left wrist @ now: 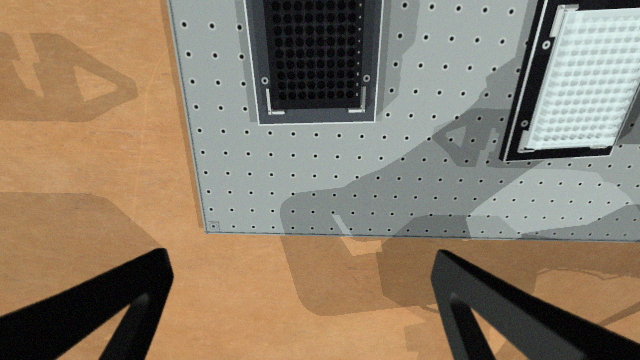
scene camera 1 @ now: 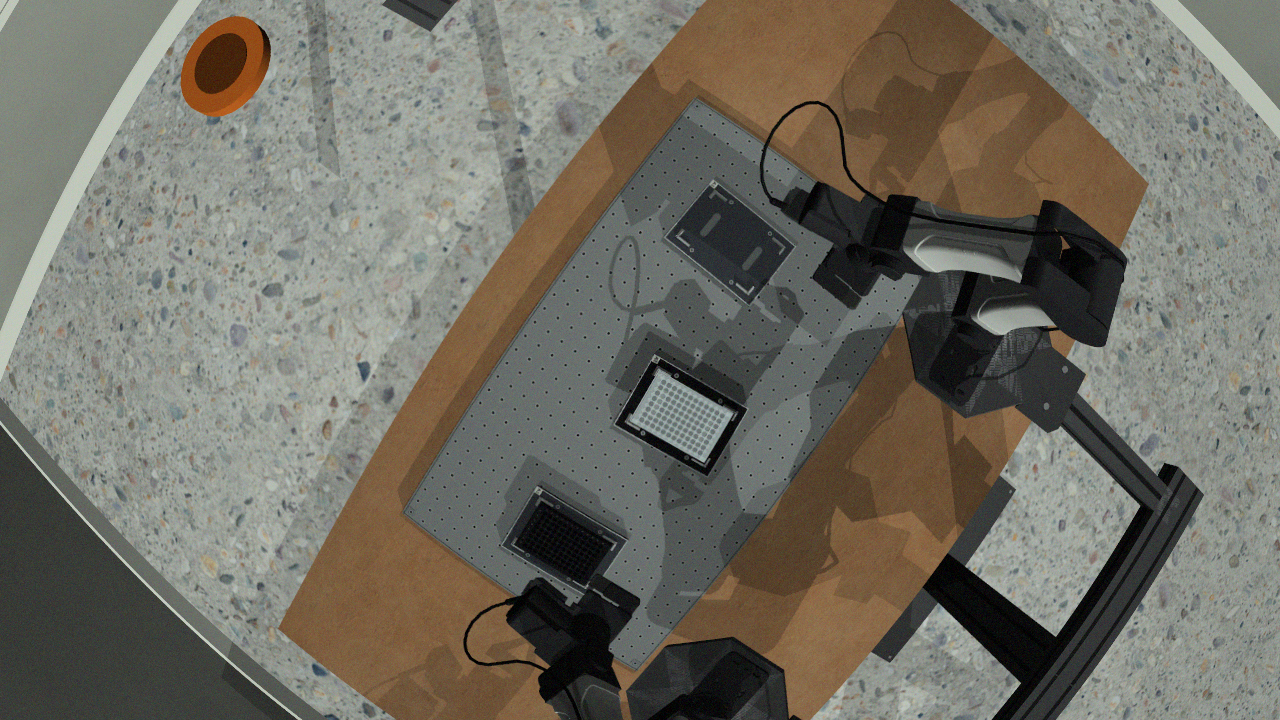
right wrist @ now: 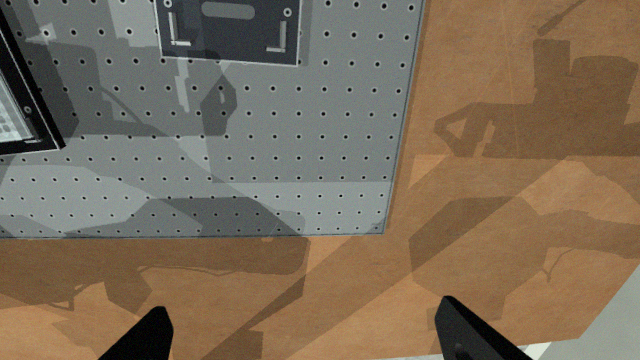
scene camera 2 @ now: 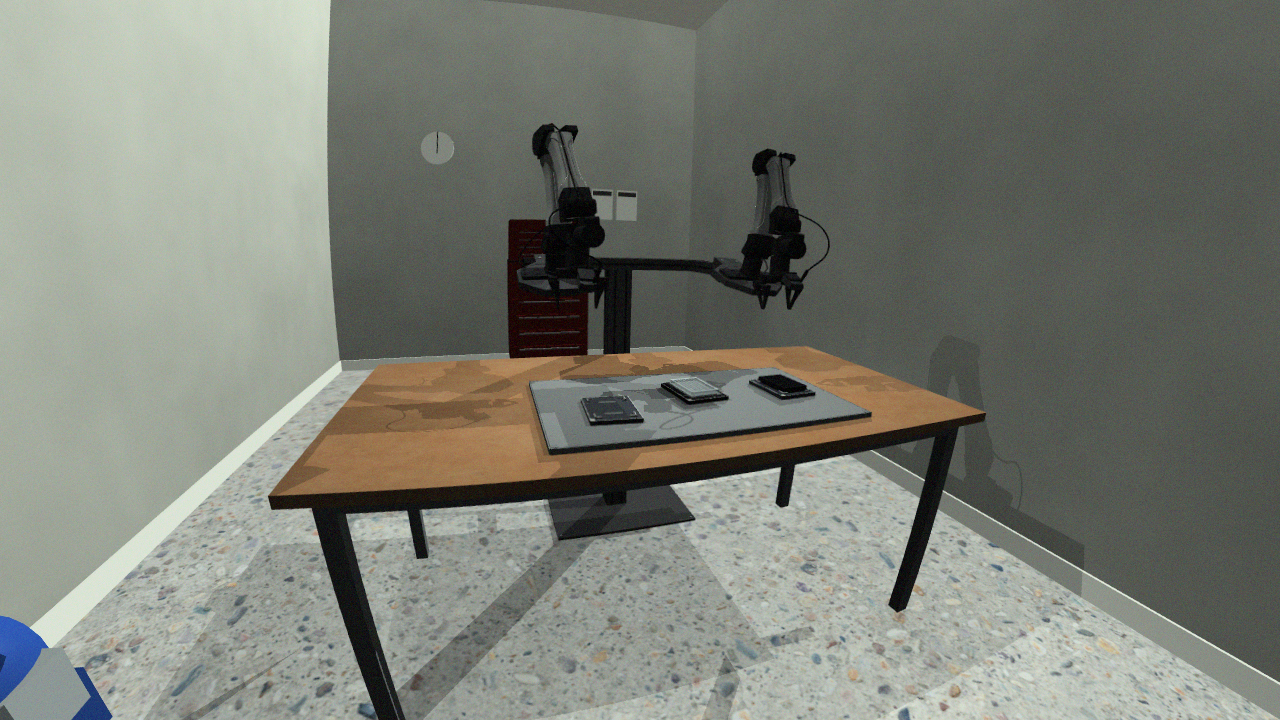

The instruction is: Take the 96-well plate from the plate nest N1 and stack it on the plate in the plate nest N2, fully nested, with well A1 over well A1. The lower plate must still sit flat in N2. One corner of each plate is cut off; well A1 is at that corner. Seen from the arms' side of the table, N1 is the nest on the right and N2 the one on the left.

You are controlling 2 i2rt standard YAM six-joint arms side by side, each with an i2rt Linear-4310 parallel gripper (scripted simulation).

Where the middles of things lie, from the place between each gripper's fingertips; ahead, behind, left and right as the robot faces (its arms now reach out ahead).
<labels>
Now: the clear 96-well plate (scene camera 1: 710, 424) 270 mm to the right of my left hand (scene camera 1: 592, 609), 220 mm below it and 40 mm ahead of it. Also, from my left hand: black nest (scene camera 1: 646, 380): 270 mm to the right, 230 mm below, 40 mm ahead; black 96-well plate (scene camera 1: 539, 548): 210 mm below, 70 mm ahead.
My right gripper (scene camera 1: 849, 253) is now 40 mm short of the clear 96-well plate, 310 mm to the right of it and 220 mm above it. Round my right hand: black nest (40 mm ahead, 310 mm to the left, 230 mm below); then black 96-well plate (80 mm ahead, 580 mm to the left, 220 mm below).
</labels>
